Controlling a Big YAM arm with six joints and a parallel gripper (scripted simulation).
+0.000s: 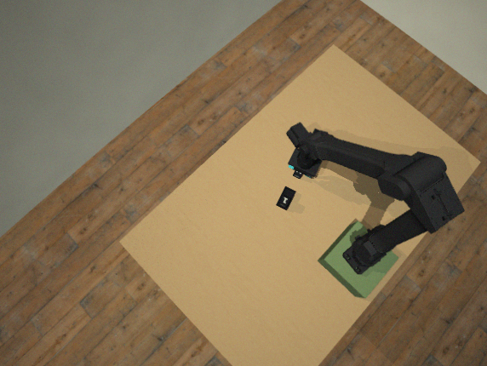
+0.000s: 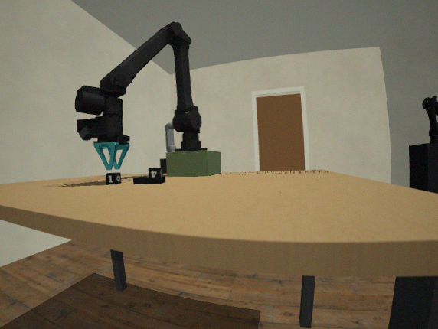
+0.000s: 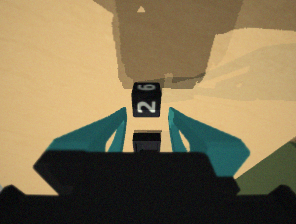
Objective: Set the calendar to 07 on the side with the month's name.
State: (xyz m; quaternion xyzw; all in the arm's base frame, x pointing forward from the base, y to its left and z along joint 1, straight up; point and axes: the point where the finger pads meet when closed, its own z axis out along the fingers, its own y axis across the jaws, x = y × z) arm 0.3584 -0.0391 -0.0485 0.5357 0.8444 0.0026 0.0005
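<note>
Now: the digit cube 30 mm below my hand. Round my hand: black calendar tray: 100 mm to the left, 50 mm behind, 40 mm below.
</note>
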